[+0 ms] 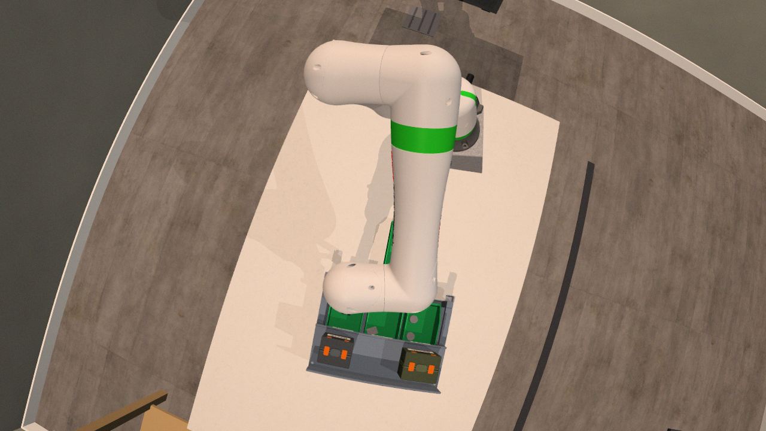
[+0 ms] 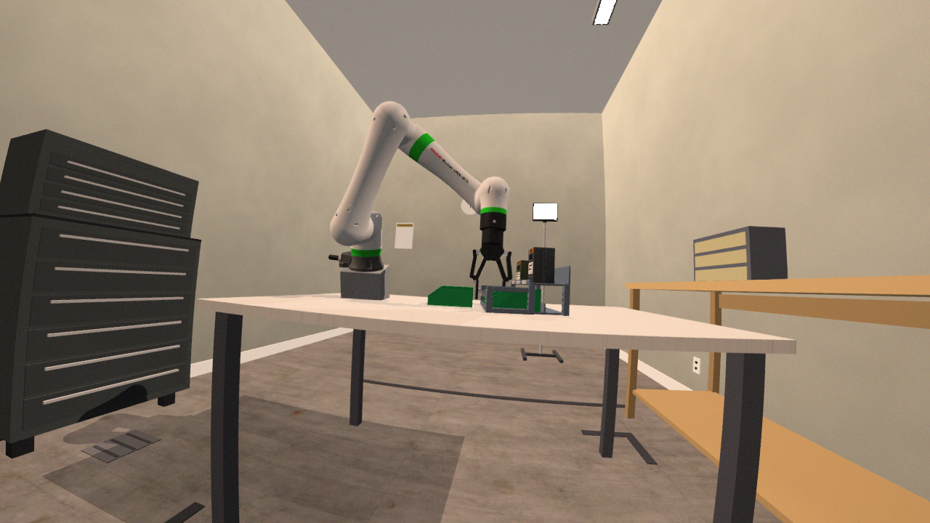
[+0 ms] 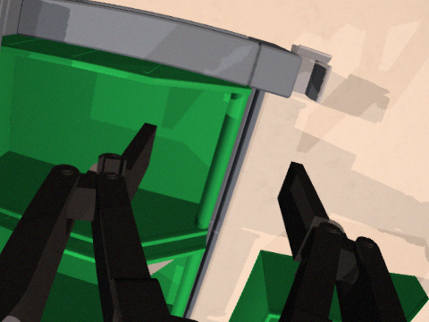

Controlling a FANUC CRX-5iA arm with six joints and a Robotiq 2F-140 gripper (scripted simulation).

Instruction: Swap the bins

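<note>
Now: hand 10 mm short of the grey cube, 90 mm to the right of it and 40 mm above it. From my hand the other things lie so: grey shelf 80 mm ahead, 130 mm to the left.
</note>
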